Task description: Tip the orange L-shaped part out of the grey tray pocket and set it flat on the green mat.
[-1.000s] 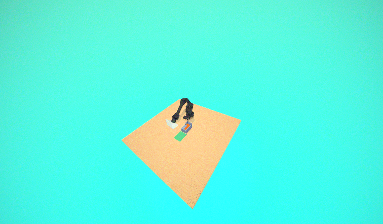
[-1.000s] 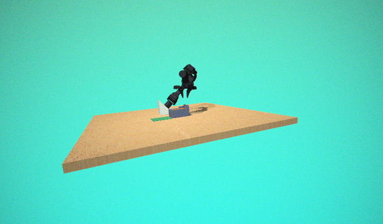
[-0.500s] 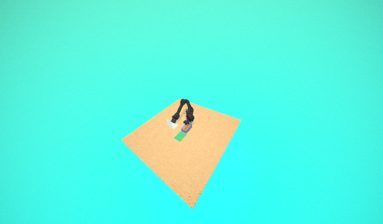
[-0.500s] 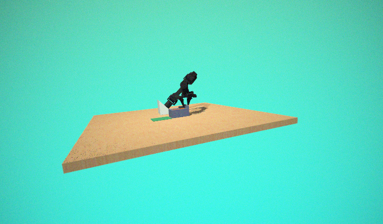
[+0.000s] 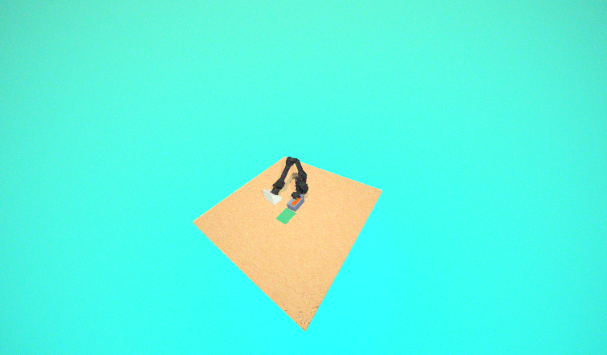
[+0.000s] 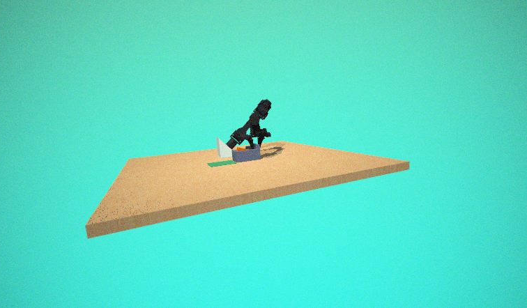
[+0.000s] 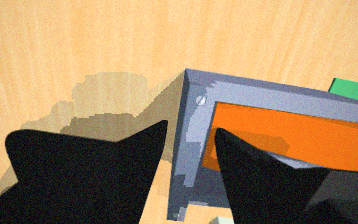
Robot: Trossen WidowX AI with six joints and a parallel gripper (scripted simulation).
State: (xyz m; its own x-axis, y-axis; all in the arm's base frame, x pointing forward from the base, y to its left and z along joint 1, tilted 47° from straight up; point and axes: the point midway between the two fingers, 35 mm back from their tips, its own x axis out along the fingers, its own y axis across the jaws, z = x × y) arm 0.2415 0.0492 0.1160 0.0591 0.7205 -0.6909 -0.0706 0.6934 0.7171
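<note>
Right now the orange L-shaped part is 6 cm to the right of my gripper tip. From my gripper tip the other things lie so: green mat: 1 cm ahead, 22 cm to the right, 7 cm below.
</note>
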